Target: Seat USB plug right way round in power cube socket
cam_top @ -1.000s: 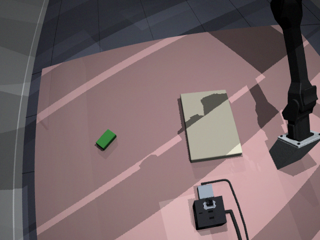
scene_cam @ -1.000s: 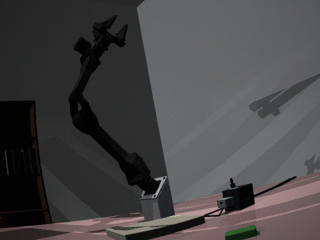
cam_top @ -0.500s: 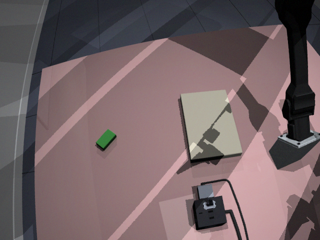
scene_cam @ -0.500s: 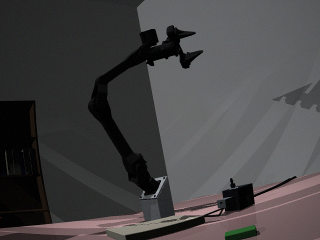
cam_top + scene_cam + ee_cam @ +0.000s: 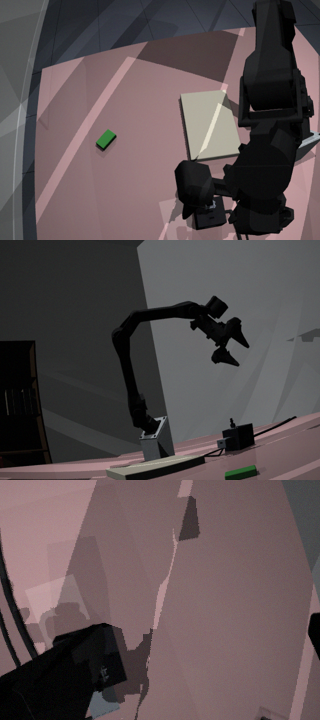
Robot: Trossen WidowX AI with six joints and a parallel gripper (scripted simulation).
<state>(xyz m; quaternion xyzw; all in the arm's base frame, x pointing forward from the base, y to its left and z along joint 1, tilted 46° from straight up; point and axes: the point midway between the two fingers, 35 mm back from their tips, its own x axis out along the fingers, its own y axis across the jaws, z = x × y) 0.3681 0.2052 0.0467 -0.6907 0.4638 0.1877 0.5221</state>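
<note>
Right now my gripper tip is 6 cm past the USB plug, 6 cm to the left of it and 21 cm above it. Round my gripper tip: beige slab: 18 cm behind, 31 cm to the right, 29 cm below; green block: 16 cm ahead, 38 cm to the right, 30 cm below.
</note>
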